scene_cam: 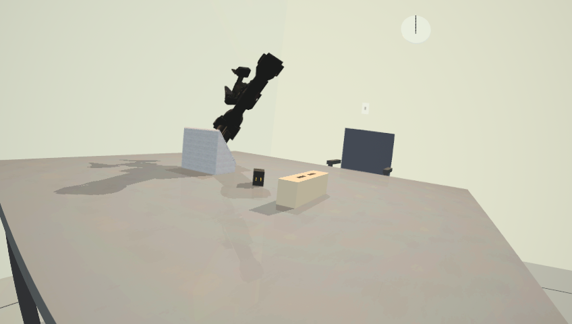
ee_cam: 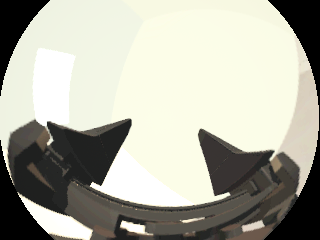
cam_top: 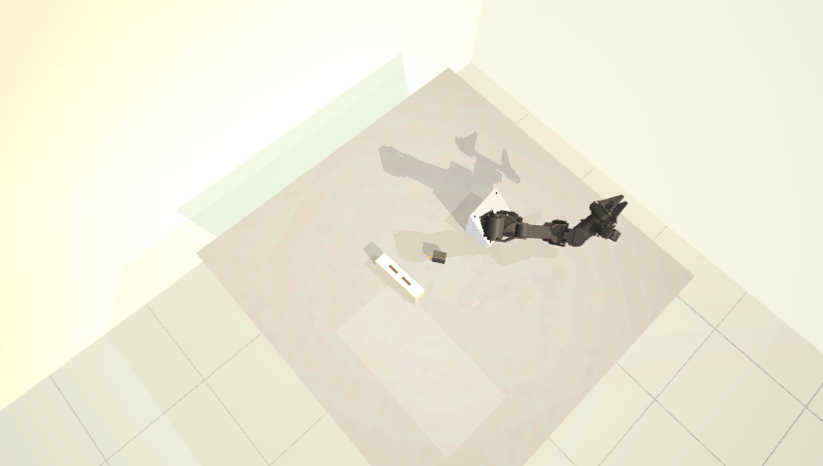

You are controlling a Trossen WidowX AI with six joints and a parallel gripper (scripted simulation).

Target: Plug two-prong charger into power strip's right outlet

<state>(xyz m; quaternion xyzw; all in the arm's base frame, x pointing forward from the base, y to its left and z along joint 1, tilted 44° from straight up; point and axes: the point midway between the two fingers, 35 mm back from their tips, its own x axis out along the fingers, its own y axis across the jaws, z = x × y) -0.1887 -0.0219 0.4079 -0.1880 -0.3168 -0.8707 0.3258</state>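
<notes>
Right now my gripper tip is 500 mm short of the dark two-prong charger, 360 mm above it and 280 mm to the left of it.
</notes>
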